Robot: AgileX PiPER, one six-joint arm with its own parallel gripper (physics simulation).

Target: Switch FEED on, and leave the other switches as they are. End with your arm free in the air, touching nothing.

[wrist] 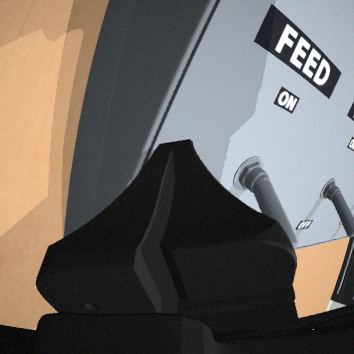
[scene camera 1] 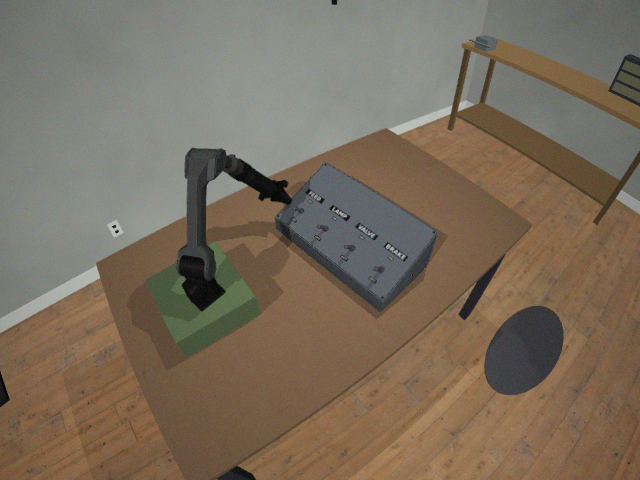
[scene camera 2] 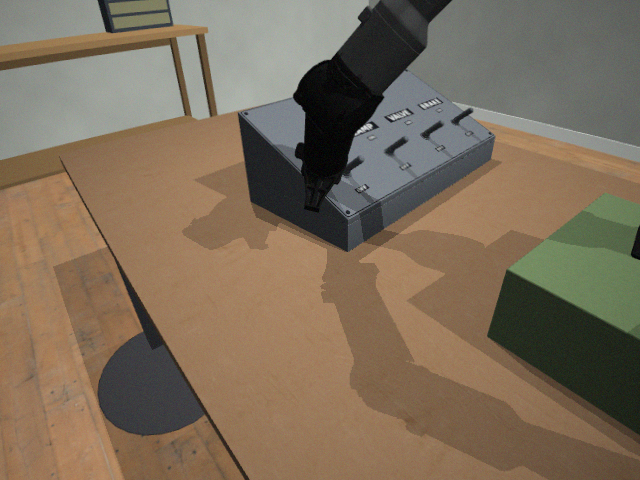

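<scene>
The grey switch box (scene camera 1: 374, 206) (scene camera 2: 268, 121) (wrist: 200, 95) has a sloped face with four levers. The FEED lever (scene camera 1: 297, 210) (scene camera 2: 354, 165) (wrist: 272, 202) tilts down toward the lower, OFF side; its ON label shows above it in the wrist view. The LAMP lever (scene camera 1: 322, 228) (scene camera 2: 397, 145) (wrist: 341, 201), VALVE lever (scene camera 1: 349, 248) (scene camera 2: 433, 129) and BRAKE lever (scene camera 1: 378, 269) (scene camera 2: 462, 116) tilt the same way. My gripper (scene camera 1: 290, 201) (scene camera 2: 311, 208) (wrist: 178, 161) is shut and empty, its tips at the box's FEED-end side edge, apart from the FEED lever. Whether they touch the box is unclear.
The box stands on a brown table (scene camera 1: 310, 372) (scene camera 2: 273, 335). The arm's green base block (scene camera 1: 217, 330) (scene camera 2: 584, 273) stands on the same table. A wooden workbench (scene camera 1: 558, 72) (scene camera 2: 186, 32) stands beyond, and a dark round disc (scene camera 1: 524, 351) (scene camera 2: 147, 392) is by the table leg.
</scene>
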